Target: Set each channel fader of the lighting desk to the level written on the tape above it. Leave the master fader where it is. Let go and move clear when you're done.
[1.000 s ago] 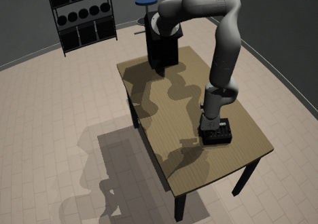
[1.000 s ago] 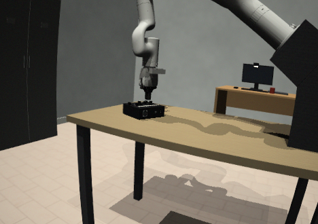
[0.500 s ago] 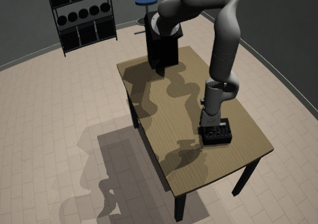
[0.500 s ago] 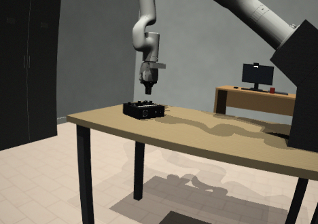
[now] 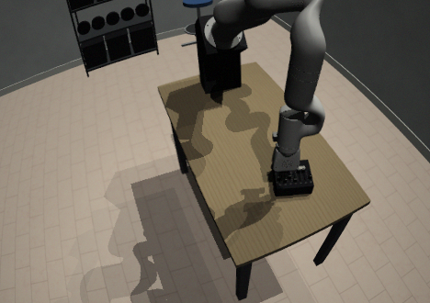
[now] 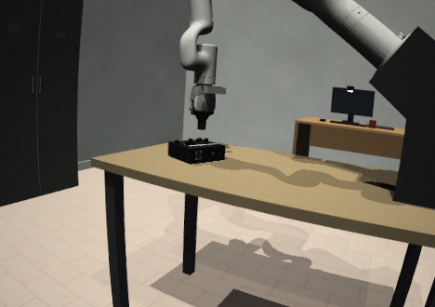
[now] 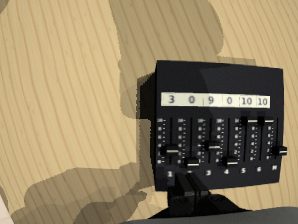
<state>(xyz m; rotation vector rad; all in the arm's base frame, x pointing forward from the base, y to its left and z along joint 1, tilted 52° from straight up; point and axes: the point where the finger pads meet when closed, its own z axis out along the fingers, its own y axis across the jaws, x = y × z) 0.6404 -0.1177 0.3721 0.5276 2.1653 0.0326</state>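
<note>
Now: the fader cap 50 mm below my hand, 20 mm behind it and 10 mm to the left of it. The rest, counted from my hand: master fader: 120 mm to the left, 60 mm ahead, 50 mm below.
</note>
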